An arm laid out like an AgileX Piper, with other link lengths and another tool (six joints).
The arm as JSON. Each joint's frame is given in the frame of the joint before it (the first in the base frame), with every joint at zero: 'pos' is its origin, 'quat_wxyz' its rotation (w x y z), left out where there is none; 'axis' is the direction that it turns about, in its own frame. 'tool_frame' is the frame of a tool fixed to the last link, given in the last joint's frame.
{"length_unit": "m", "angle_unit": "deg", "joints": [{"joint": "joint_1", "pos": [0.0, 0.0, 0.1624], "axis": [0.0, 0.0, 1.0]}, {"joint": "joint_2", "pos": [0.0, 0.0, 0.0], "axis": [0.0, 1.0, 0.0]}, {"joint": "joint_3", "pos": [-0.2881, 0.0, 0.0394], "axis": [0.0, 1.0, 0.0]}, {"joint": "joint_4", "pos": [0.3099, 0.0, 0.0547], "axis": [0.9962, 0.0, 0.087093]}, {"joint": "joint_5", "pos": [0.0, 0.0, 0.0], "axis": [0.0, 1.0, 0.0]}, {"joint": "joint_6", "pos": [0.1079, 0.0, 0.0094], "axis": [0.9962, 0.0, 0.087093]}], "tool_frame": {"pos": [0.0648, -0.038, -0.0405], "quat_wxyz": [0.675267, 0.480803, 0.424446, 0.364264]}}
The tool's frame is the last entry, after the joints.
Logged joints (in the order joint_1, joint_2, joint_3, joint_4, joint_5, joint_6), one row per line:
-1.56, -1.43, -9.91, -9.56, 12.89, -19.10
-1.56, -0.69, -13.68, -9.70, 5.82, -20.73
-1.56, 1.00, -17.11, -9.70, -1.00, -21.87
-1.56, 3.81, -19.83, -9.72, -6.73, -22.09
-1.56, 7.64, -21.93, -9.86, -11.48, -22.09
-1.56, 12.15, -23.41, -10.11, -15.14, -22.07
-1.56, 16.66, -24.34, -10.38, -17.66, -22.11
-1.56, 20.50, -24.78, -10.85, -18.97, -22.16
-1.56, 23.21, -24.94, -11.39, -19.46, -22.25
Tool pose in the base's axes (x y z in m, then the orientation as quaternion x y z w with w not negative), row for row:
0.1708, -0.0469, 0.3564, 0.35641, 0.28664, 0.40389, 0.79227
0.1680, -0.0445, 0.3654, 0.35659, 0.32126, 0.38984, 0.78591
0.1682, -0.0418, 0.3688, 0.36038, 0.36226, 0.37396, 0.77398
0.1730, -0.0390, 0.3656, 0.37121, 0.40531, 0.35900, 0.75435
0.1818, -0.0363, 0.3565, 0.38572, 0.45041, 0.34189, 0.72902
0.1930, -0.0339, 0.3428, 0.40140, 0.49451, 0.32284, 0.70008
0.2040, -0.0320, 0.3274, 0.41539, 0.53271, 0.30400, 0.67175
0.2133, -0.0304, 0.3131, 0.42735, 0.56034, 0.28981, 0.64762
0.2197, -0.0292, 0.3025, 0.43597, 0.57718, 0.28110, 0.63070
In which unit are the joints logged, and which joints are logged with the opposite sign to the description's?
The joints are logged in degrees. Opposite sign: joint_1, joint_4, joint_5.
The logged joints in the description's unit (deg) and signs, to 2 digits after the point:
1.56, -1.43, -9.91, 9.56, -12.89, -19.10
1.56, -0.69, -13.68, 9.70, -5.82, -20.73
1.56, 1.00, -17.11, 9.70, 1.00, -21.87
1.56, 3.81, -19.83, 9.72, 6.73, -22.09
1.56, 7.64, -21.93, 9.86, 11.48, -22.09
1.56, 12.15, -23.41, 10.11, 15.14, -22.07
1.56, 16.66, -24.34, 10.38, 17.66, -22.11
1.56, 20.50, -24.78, 10.85, 18.97, -22.16
1.56, 23.21, -24.94, 11.39, 19.46, -22.25

